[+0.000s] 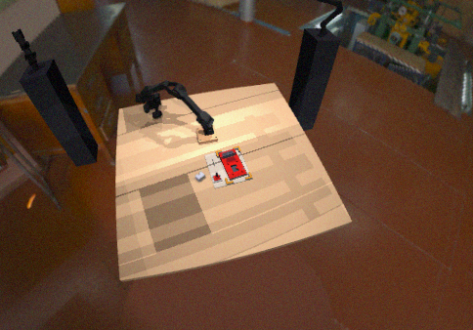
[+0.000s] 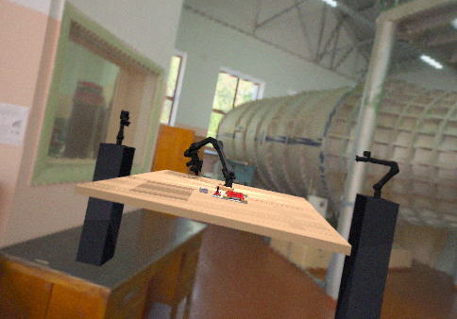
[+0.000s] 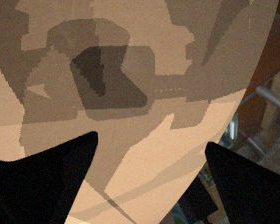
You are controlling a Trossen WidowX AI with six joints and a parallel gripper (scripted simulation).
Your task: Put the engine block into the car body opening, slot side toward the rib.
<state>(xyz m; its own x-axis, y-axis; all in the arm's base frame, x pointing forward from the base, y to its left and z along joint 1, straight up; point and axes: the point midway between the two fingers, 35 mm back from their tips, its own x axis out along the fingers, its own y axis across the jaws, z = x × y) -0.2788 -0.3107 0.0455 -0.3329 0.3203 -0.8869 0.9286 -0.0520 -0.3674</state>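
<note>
Now: gripper tip 620 mm short of the engine block, 170 mm to the right of it and 20 mm above it.
</note>
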